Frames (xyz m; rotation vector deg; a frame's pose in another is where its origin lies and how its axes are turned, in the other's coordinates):
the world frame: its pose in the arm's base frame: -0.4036 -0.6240 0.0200 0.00 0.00 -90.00
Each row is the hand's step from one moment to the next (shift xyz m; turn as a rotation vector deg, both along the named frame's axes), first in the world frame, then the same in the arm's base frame.
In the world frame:
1: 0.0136 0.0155 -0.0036 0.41 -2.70 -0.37
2: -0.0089 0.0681 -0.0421 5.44 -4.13 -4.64
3: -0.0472 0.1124 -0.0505 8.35 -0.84 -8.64
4: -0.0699 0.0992 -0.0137 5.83 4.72 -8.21
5: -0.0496 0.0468 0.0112 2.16 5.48 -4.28
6: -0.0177 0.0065 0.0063 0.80 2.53 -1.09
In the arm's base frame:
1: 0.0155 -0.0136 -0.0036 -2.70 -0.41 -0.37
2: 0.0681 0.0089 -0.0421 -4.13 -5.44 -4.64
3: 0.1124 0.0472 -0.0505 -0.84 -8.35 -8.64
4: 0.0992 0.0699 -0.0137 4.72 -5.83 -8.21
5: 0.0468 0.0496 0.0112 5.48 -2.16 -4.28
6: 0.0065 0.0177 0.0063 2.53 -0.80 -1.09

